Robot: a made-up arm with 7 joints. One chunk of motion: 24 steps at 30 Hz.
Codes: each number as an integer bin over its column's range. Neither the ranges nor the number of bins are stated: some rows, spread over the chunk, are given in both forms.
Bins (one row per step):
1: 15 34 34 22 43 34 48
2: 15 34 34 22 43 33 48
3: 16 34 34 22 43 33 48
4: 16 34 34 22 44 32 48
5: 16 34 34 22 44 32 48
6: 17 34 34 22 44 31 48
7: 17 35 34 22 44 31 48
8: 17 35 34 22 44 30 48
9: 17 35 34 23 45 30 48
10: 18 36 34 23 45 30 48
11: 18 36 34 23 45 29 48
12: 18 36 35 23 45 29 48
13: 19 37 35 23 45 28 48
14: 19 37 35 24 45 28 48
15: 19 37 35 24 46 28 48
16: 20 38 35 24 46 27 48
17: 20 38 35 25 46 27 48
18: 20 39 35 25 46 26 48
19: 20 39 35 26 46 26 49
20: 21 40 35 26 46 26 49
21: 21 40 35 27 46 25 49
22: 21 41 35 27 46 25 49
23: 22 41 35 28 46 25 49
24: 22 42 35 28 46 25 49
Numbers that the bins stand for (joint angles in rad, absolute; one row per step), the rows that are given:
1: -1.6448 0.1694 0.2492 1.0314 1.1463 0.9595 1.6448
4: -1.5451 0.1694 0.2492 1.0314 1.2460 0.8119 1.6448
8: -1.4454 0.2111 0.2492 1.0314 1.2460 0.6643 1.6448
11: -1.3457 0.2529 0.2492 1.0829 1.3457 0.5905 1.6448
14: -1.2460 0.2946 0.3489 1.1343 1.3457 0.5167 1.6448
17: -1.1463 0.3363 0.3489 1.1857 1.4454 0.4429 1.6448
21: -1.0467 0.4198 0.3489 1.2886 1.4454 0.2952 1.7444
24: -0.9470 0.5033 0.3489 1.3400 1.4454 0.2952 1.7444
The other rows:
2: -1.6448 0.1694 0.2492 1.0314 1.1463 0.8857 1.6448
3: -1.5451 0.1694 0.2492 1.0314 1.1463 0.8857 1.6448
5: -1.5451 0.1694 0.2492 1.0314 1.2460 0.8119 1.6448
6: -1.4454 0.1694 0.2492 1.0314 1.2460 0.7381 1.6448
7: -1.4454 0.2111 0.2492 1.0314 1.2460 0.7381 1.6448
9: -1.4454 0.2111 0.2492 1.0829 1.3457 0.6643 1.6448
10: -1.3457 0.2529 0.2492 1.0829 1.3457 0.6643 1.6448
12: -1.3457 0.2529 0.3489 1.0829 1.3457 0.5905 1.6448
13: -1.2460 0.2946 0.3489 1.0829 1.3457 0.5167 1.6448
15: -1.2460 0.2946 0.3489 1.1343 1.4454 0.5167 1.6448
16: -1.1463 0.3363 0.3489 1.1343 1.4454 0.4429 1.6448
18: -1.1463 0.3781 0.3489 1.1857 1.4454 0.3690 1.6448
19: -1.1463 0.3781 0.3489 1.2371 1.4454 0.3690 1.7444
20: -1.0467 0.4198 0.3489 1.2371 1.4454 0.3690 1.7444
22: -1.0467 0.4616 0.3489 1.2886 1.4454 0.2952 1.7444
23: -0.9470 0.4616 0.3489 1.3400 1.4454 0.2952 1.7444

